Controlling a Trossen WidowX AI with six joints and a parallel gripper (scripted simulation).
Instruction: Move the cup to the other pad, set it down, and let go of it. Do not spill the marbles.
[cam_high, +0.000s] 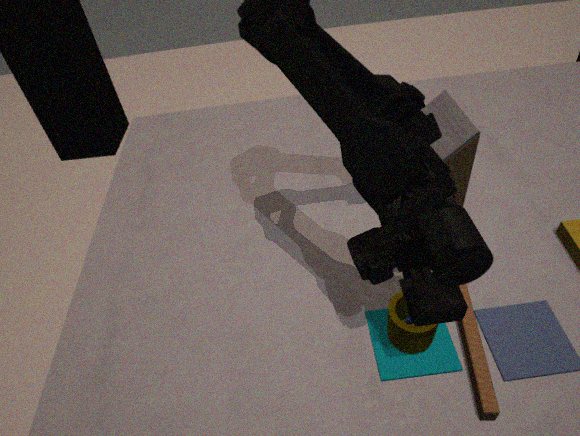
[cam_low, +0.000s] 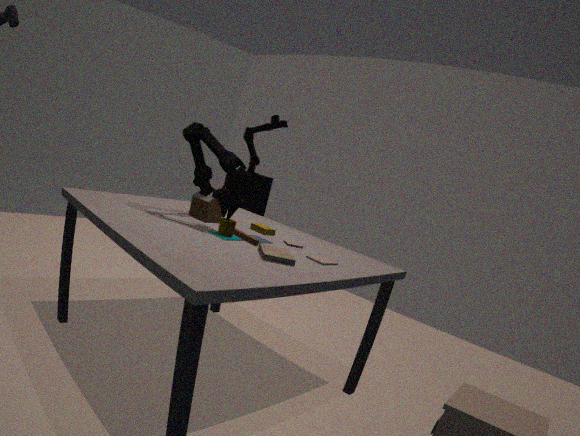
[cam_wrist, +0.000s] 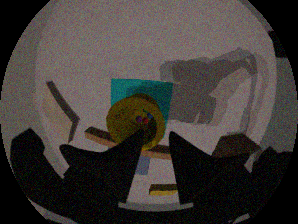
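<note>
Right now the yellow cup is 4 cm below my gripper tip and 2 cm ahead of it. The rest, counted from my gripper tip: wooden bar 8 cm to the left, 7 cm below, 4 cm ahead; then teal pad 8 cm below, 3 cm ahead.
</note>
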